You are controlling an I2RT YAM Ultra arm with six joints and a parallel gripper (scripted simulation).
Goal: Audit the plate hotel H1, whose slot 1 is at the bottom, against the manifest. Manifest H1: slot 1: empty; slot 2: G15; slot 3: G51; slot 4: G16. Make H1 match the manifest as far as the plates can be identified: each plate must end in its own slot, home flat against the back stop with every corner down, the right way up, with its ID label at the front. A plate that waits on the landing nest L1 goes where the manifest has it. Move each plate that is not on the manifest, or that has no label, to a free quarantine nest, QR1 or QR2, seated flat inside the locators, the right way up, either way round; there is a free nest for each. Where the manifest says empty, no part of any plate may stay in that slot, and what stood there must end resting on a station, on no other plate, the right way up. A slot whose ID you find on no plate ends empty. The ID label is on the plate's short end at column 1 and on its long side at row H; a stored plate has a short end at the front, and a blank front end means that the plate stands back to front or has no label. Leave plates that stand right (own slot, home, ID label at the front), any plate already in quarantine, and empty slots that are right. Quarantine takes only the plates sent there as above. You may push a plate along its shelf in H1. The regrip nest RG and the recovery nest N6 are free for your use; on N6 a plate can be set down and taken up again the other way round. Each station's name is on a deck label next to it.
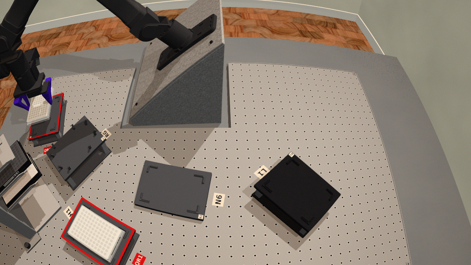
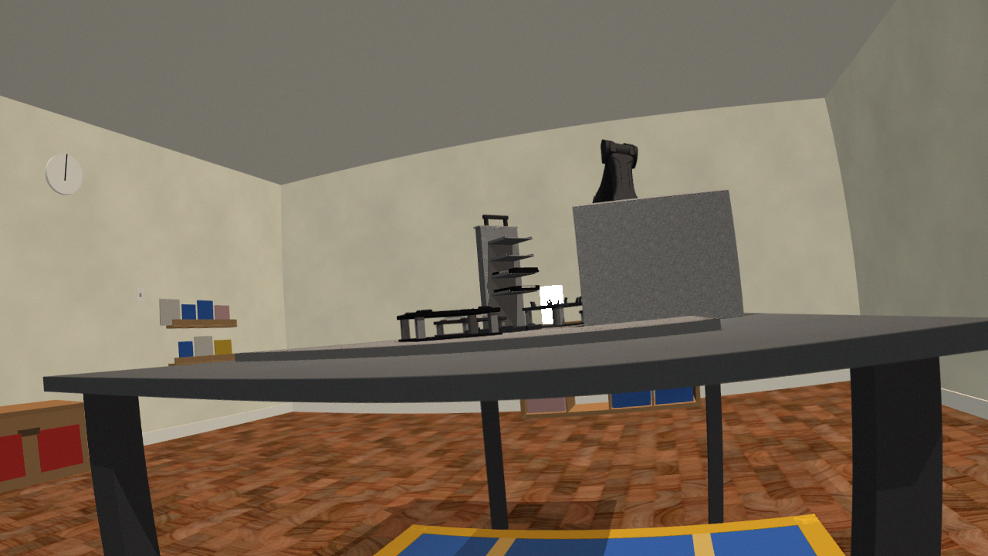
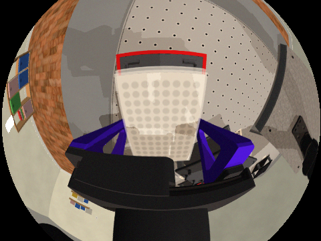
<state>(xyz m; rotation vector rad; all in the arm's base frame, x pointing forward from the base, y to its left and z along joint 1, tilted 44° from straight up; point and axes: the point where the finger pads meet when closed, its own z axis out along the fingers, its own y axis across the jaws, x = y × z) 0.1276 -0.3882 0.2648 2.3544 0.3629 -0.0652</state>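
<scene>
The quarantine nest QR2 is 5 cm below my hand. Also, from my hand: plate hotel H1: 33 cm ahead, 7 cm above, 1 cm to the left; regrip nest RG: 17 cm to the left, 12 cm ahead, 3 cm below; quarantine nest QR1: 33 cm ahead, 28 cm to the left, 5 cm below.
</scene>
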